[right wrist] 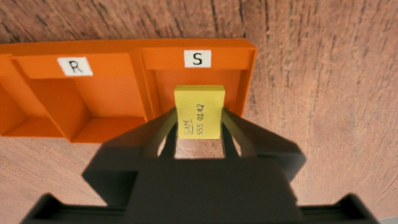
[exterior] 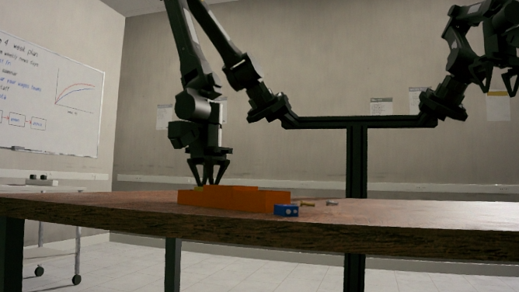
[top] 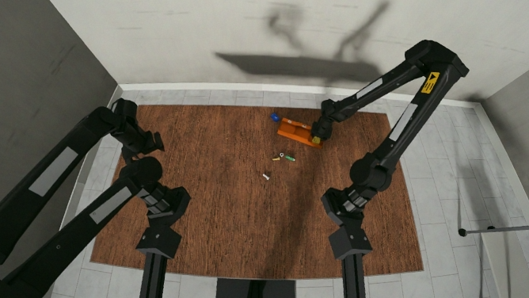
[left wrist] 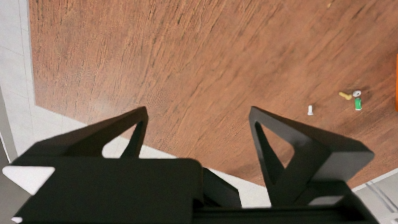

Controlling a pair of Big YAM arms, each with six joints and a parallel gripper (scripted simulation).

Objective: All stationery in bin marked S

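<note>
The orange three-compartment bin is 4 cm ahead of my right hand, 7 cm to the left of it and 2 cm below it. From my right hand the other things lie so: grey nut 8 cm behind, 19 cm to the left, 4 cm below; then green cylinder 10 cm behind, 15 cm to the left, 3 cm below; then yellow sticky-note pad right at my right hand.
</note>
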